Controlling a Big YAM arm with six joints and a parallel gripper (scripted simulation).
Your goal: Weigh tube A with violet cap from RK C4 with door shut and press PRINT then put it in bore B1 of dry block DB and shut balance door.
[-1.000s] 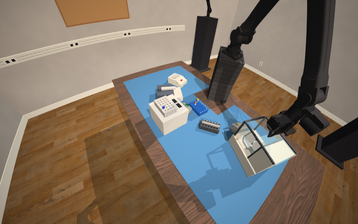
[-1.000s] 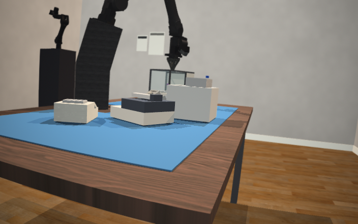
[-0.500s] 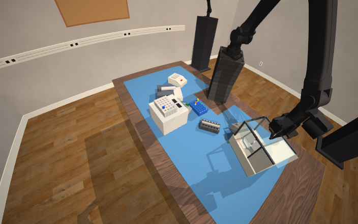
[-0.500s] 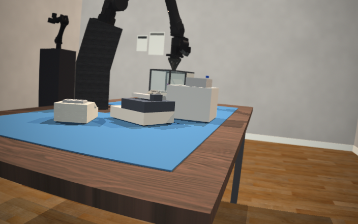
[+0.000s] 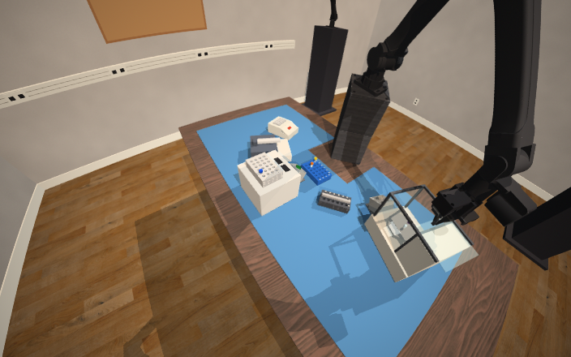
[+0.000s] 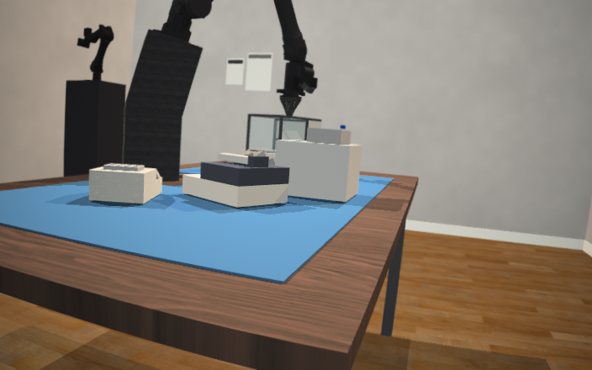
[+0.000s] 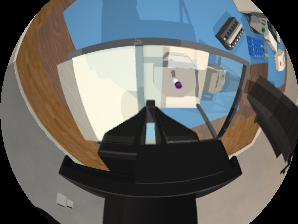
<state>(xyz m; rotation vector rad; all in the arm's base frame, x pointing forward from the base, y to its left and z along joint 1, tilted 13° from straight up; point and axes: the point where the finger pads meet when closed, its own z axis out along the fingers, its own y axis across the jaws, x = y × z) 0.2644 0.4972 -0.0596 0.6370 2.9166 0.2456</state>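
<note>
Now: the balance door 30 mm to the left of my hand, 10 mm below it and 10 mm ahead of it. Round my hand: blue rack RK 490 mm to the right, 200 mm below, 10 mm behind; round white print key 190 mm to the right, 150 mm below, 80 mm behind; dark magnet block 310 mm to the right, 200 mm below, 50 mm ahead.
</note>
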